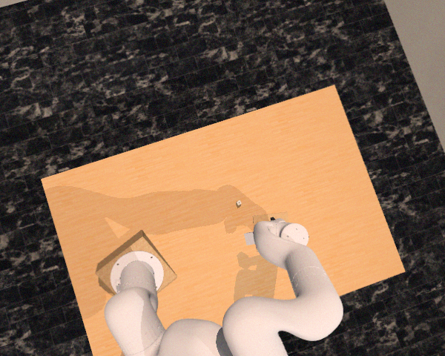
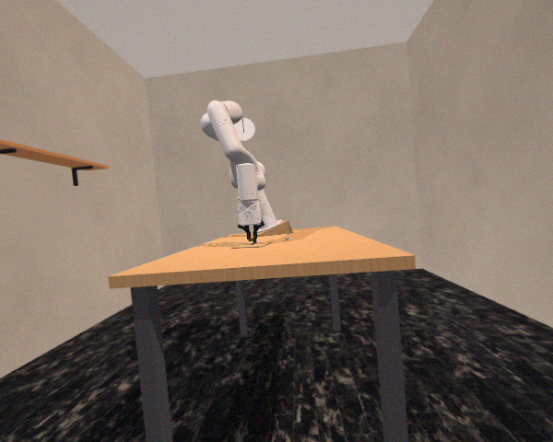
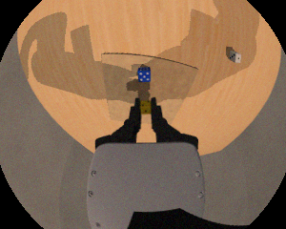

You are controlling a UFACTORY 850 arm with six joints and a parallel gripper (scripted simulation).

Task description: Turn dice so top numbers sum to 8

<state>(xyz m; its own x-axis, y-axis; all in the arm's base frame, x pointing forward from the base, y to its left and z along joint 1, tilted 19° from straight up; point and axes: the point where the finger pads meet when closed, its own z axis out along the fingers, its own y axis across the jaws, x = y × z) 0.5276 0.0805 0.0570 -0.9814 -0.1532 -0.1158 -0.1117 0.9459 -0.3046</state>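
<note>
The tan mat is 4 cm below my hand. Round my hand: white die: 11 cm behind, 14 cm to the left, 3 cm below; then blue die: 5 cm behind, 1 cm to the right, 3 cm below; then yellow die: 1 cm below.
</note>
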